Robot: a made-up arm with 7 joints.
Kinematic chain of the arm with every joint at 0, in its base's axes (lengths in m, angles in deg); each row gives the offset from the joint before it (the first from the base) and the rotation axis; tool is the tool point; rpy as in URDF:
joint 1: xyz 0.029 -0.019 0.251 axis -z
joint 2: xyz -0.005 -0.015 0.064 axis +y
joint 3: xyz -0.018 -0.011 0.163 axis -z
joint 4: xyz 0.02 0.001 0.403 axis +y
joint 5: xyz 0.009 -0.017 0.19 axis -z
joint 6: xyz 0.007 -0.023 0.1 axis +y
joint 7: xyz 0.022 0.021 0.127 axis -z
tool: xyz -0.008 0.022 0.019 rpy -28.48 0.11 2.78
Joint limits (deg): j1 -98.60..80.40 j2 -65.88..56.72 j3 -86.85..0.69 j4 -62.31..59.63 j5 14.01..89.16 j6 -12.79..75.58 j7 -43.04..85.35
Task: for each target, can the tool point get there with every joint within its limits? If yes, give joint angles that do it. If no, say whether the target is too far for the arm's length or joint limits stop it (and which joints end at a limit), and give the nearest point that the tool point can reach.
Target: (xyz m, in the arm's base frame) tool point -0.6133 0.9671 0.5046
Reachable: no: too far | nearest point -0.4971 0.7887 0.5187 | short by 0.213 m
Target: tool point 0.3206 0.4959 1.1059
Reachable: yes | joints -67.76 34.66 -67.88 -17.76 42.78 19.21 70.29
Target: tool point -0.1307 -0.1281 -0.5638
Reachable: no: joint limits stop it (at a limit: joint 2, joint 3, joint 4, joint 5, joint 6, joint 7) | nearest point -0.6757 -0.5004 0.2709 | short by 1.064 m
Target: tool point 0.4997 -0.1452 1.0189
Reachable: yes | joints 46.04 13.27 -57.10 46.14 44.23 24.35 58.00
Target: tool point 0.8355 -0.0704 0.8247
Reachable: yes | joints 4.74 47.33 -29.68 9.61 34.58 37.64 -13.88
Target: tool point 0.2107 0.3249 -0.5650
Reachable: no: joint limits stop it (at a limit: joint 2, joint 4, joint 5) | nearest point 0.3458 0.5806 0.3361 | short by 0.946 m
